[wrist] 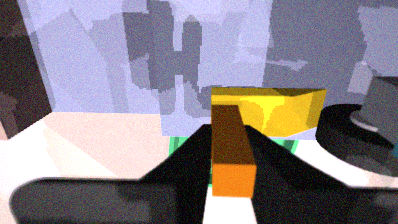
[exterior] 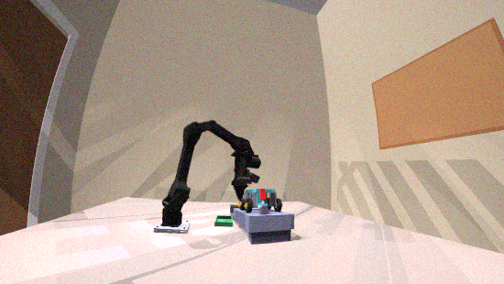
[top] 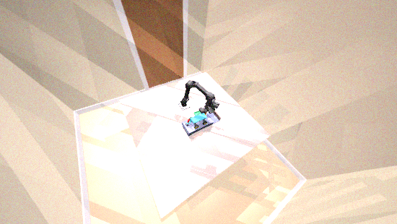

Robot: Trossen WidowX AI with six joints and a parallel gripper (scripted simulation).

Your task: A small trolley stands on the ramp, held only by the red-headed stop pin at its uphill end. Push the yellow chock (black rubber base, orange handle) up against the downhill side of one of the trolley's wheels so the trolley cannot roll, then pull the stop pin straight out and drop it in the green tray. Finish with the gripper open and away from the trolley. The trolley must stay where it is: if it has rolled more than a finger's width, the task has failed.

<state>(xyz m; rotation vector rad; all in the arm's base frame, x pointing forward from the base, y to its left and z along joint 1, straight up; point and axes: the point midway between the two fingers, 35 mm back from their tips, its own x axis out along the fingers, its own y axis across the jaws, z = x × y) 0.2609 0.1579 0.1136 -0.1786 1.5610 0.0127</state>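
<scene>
My gripper tip is now 20 mm to the left of the yellow chock and 10 mm above it. Round my gripper tip: green tray: 70 mm behind, 30 mm to the right, 100 mm below; dark ramp: 40 mm ahead, 90 mm to the left, 100 mm below; teal trolley: 70 mm ahead, 120 mm to the right, 20 mm above.
</scene>
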